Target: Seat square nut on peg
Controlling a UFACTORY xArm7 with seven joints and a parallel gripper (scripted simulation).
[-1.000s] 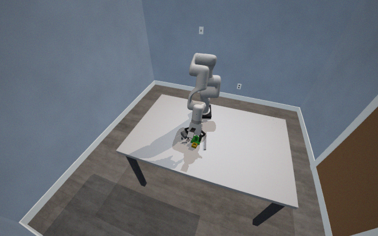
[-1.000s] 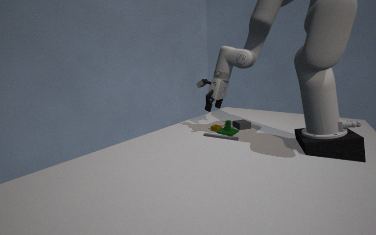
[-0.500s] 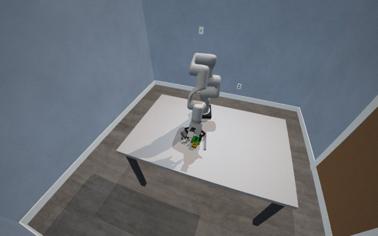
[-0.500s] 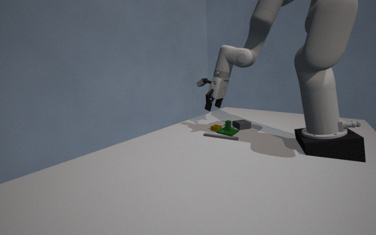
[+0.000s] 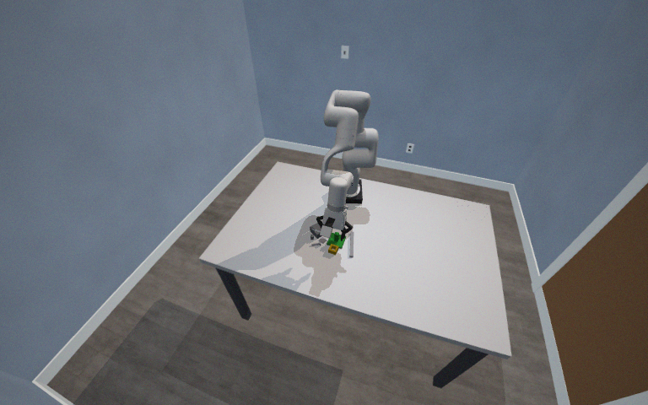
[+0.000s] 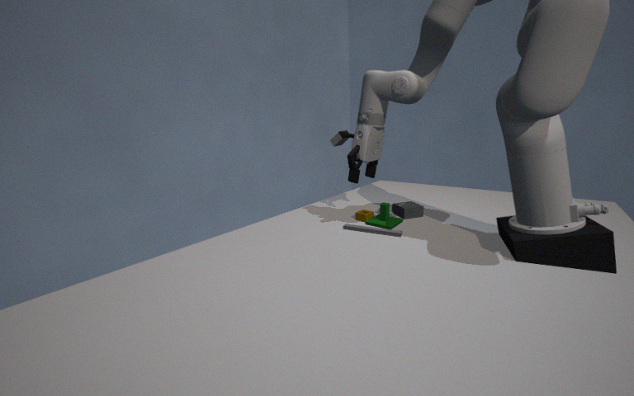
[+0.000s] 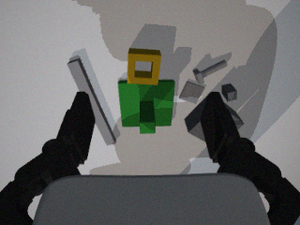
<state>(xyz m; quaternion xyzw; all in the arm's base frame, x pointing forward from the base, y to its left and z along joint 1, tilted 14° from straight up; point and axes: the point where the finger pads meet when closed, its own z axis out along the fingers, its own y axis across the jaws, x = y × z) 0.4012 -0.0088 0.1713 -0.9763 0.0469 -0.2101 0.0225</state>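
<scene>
The green base is 11 cm below my hand and 7 cm behind it. The rest, counted from my hand: bolt (13 cm below, 8 cm to the right, 3 cm behind); then grey block (12 cm below, 11 cm behind, 10 cm to the right); then long grey bar (13 cm below, 8 cm to the left, 7 cm behind).
</scene>
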